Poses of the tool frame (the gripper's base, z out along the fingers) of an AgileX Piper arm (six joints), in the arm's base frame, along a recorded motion.
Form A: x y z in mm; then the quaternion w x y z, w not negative.
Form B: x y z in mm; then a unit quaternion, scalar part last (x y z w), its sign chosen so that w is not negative. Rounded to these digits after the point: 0 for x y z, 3 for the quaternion.
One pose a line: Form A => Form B
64, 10, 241, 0.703, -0.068, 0.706, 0.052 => 64, 10, 241, -0.068, 0.706, 0.052, 0.703
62, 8, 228, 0.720, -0.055, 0.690, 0.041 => 62, 8, 228, -0.055, 0.690, 0.041, 0.720
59, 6, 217, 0.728, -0.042, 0.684, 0.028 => 59, 6, 217, -0.042, 0.684, 0.028, 0.728
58, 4, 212, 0.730, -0.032, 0.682, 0.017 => 58, 4, 212, -0.032, 0.682, 0.017, 0.730
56, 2, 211, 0.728, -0.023, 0.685, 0.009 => 56, 2, 211, -0.023, 0.685, 0.009, 0.728
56, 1, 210, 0.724, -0.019, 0.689, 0.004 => 56, 1, 210, -0.019, 0.689, 0.004, 0.724
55, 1, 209, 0.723, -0.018, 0.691, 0.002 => 55, 1, 209, -0.018, 0.691, 0.002, 0.723
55, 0, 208, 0.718, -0.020, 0.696, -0.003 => 55, 0, 208, -0.020, 0.696, -0.003, 0.718
